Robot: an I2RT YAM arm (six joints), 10 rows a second.
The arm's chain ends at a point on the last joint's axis. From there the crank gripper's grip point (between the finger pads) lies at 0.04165 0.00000 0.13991 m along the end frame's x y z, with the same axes.
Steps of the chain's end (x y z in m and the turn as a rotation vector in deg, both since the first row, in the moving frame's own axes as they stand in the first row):
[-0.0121, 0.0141, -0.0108, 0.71, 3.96, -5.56]
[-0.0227, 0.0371, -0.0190, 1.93, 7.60, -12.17]
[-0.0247, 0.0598, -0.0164, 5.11, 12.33, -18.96]
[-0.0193, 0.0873, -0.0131, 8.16, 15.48, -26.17]
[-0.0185, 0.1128, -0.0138, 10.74, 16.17, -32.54]
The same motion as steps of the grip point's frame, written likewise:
[-0.0028, 0.0079, -0.0140, 0.71, 3.96, -5.56]
[-0.0061, 0.0218, -0.0259, 1.93, 7.60, -12.17]
[-0.0006, 0.0297, -0.0295, 5.11, 12.33, -18.96]
[0.0065, 0.0426, -0.0315, 8.16, 15.48, -26.17]
[0.0029, 0.0567, -0.0346, 10.74, 16.17, -32.54]

